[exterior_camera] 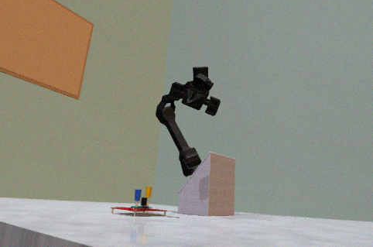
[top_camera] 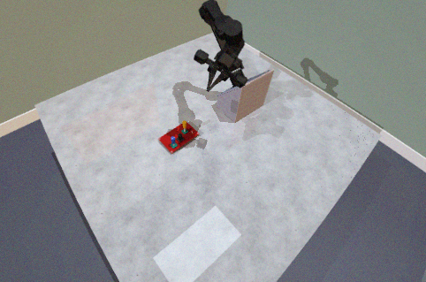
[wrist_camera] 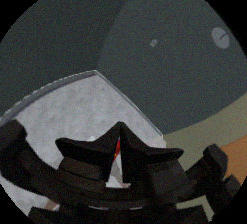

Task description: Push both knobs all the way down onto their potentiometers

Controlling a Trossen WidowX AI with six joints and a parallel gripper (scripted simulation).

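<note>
Now: the yellow knob 20 mm ahead of my gripper tip, 130 mm to the right of it and 290 mm below it. Also, from my gripper tip: blue knob: 100 mm ahead, 90 mm to the right, 300 mm below.
</note>
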